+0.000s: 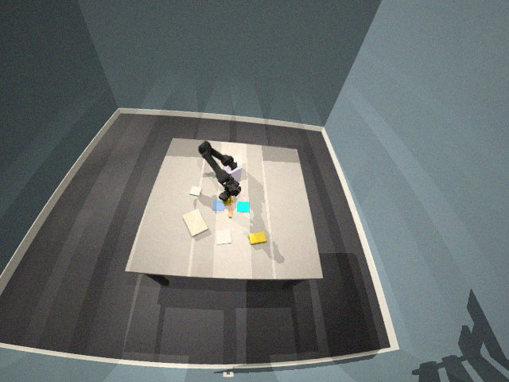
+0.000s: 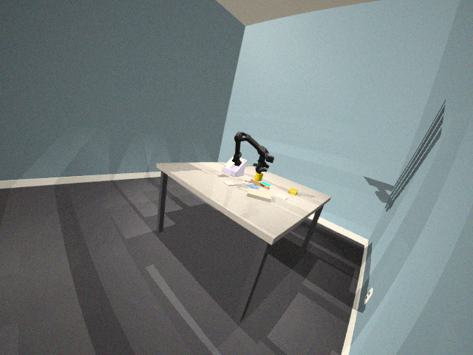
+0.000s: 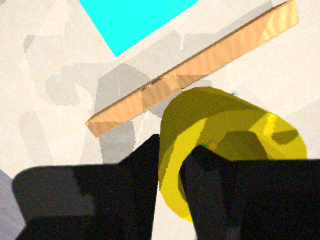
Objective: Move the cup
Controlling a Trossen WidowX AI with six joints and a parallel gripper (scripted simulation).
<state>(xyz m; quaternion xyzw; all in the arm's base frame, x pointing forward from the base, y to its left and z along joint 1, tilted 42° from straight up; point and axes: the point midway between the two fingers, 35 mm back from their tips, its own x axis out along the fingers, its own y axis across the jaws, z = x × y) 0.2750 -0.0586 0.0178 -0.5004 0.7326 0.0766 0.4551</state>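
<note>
The wooden stick is 3 cm ahead of my gripper tip, 2 cm to the left of it and 8 cm below it. Also, from my gripper tip: yellow block 32 cm ahead, 18 cm to the left, 7 cm below; light blue pad 2 cm ahead, 8 cm to the right, 9 cm below; yellow cup 2 cm ahead, 2 cm to the right.
</note>
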